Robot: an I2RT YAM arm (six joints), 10 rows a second.
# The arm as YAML. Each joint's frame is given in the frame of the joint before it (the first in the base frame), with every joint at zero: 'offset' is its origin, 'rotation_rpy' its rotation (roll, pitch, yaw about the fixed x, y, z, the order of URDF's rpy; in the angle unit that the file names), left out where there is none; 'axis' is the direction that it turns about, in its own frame. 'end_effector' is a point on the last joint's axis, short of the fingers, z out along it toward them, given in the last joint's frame.
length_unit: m
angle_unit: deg
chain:
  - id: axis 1
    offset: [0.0, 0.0, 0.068]
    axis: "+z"
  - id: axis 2
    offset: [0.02, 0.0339, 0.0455]
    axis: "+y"
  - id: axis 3
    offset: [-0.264, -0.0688, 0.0]
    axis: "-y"
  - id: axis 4
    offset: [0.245, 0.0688, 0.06]
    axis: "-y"
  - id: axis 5
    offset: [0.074, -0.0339, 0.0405]
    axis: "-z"
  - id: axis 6
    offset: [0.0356, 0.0, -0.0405]
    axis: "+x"
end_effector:
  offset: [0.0, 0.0, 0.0]
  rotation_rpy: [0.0, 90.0, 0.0]
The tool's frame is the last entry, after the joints.
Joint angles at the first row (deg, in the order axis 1, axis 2, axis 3, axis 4, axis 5, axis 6):
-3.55 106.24 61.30 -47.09 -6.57 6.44
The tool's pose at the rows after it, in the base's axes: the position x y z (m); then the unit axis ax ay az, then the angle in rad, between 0 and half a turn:
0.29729, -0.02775, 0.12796, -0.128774, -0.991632, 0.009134, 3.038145
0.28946, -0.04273, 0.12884, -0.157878, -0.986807, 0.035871, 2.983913
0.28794, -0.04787, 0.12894, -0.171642, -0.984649, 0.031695, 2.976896
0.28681, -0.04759, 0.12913, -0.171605, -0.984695, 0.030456, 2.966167
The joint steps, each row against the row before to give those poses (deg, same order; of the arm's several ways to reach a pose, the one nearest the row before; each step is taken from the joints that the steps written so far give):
-1.68 0.00 0.15 -4.09 7.39 3.17
-2.69 0.00 0.00 -3.17 3.08 0.96
-1.10 0.00 0.00 -0.37 -0.44 0.48
0.00 -0.01 0.00 -0.61 -0.15 0.00

